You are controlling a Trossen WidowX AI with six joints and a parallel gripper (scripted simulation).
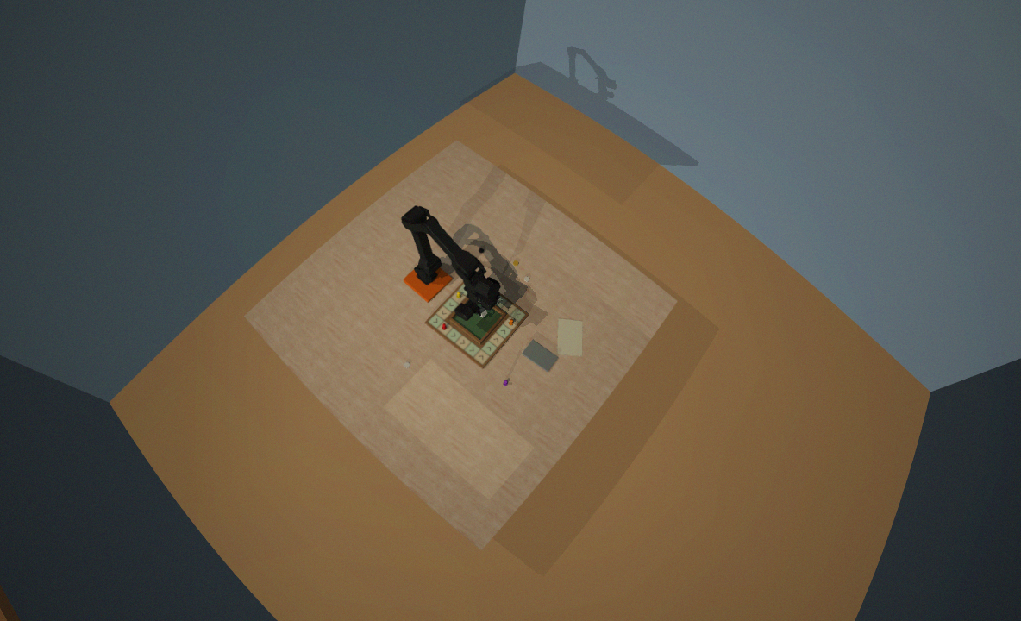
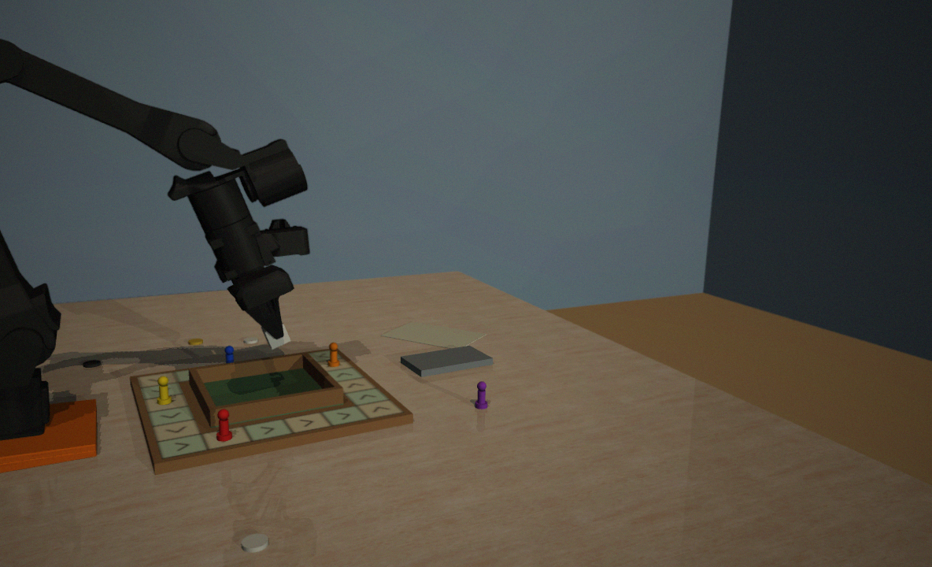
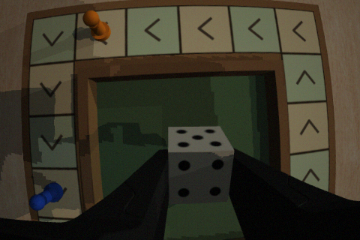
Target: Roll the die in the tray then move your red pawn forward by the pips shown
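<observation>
Now: gripper tip 9 cm past the red pawn, 12 cm to the left of it and 6 cm above it. Round my gripper tip: orange pawn: 9 cm ahead, 7 cm to the left, 6 cm below; green tray: 2 cm behind, 8 cm below; white die: right at my gripper tip.
</observation>
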